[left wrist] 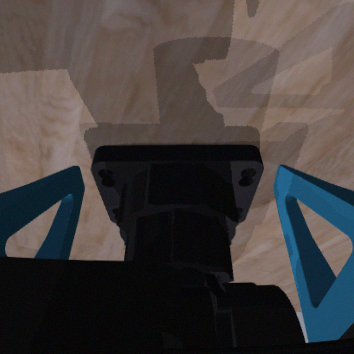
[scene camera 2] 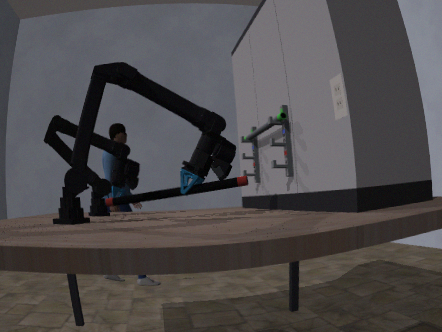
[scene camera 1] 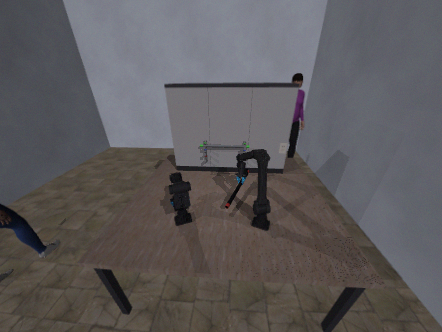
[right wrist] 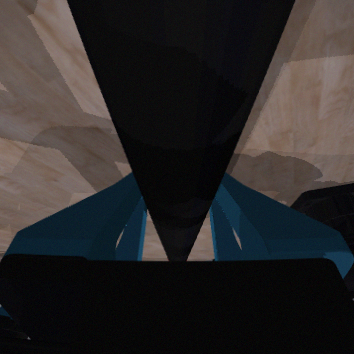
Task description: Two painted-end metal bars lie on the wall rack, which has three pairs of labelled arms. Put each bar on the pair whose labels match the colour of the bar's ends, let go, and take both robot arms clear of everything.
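Places are measured from the left arm's base along level axes (x ahead, y left, z up), in millimetres.
Pixels of known places: left gripper, fingertip midpoint: [left wrist: 178, 175]; right gripper, fingertip midpoint: [scene camera 2: 183, 194] [scene camera 1: 240, 184]; left arm's base, link origin: [left wrist: 177, 181] [scene camera 2: 99, 215] [scene camera 1: 183, 219]; right arm's base, link origin: [scene camera 2: 71, 223] [scene camera 1: 260, 224] [right wrist: 326, 195].
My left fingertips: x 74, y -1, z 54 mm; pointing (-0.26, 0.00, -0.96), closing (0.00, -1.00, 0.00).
Note:
For each thing: its top centre in the pictures, then the offset to it from my left fingertips. "*": a spot on its surface instead. Level surfaces: height alone.
- grey bar with green ends, top centre: [scene camera 2: 262, 125] [scene camera 1: 224, 144] dx +469, dy -530, dz +282 mm
- wall rack, surface spot: [scene camera 2: 290, 169] * dx +401, dy -740, dz +88 mm
- wooden table, surface height: dz -54 mm
A black bar with red ends [scene camera 1: 234, 194] [scene camera 2: 219, 185] [right wrist: 180, 100] is held above the table at a slight tilt, its rack-side end higher. My right gripper [scene camera 1: 242, 179] [scene camera 2: 190, 188] [right wrist: 177, 175] is shut on it near its middle. A grey bar with green ends [scene camera 1: 223, 147] [scene camera 2: 265, 129] lies across the top arms of the wall rack [scene camera 2: 290, 169]. Blue and red labels show lower on the rack; the lower arms carry no bar. The top labels are too small to read. My left gripper [scene camera 1: 172, 203] [scene camera 2: 118, 193] [left wrist: 178, 175] is open and empty, low near its own base.
The white wall panel [scene camera 1: 270, 115] [scene camera 2: 320, 150] carries the rack and stands at the back of the wooden table [scene camera 1: 215, 255] [scene camera 2: 200, 235]. The right arm's elbow is raised high. In scene camera 1 the right arm partly hides the rack's right side. People stand beyond the table.

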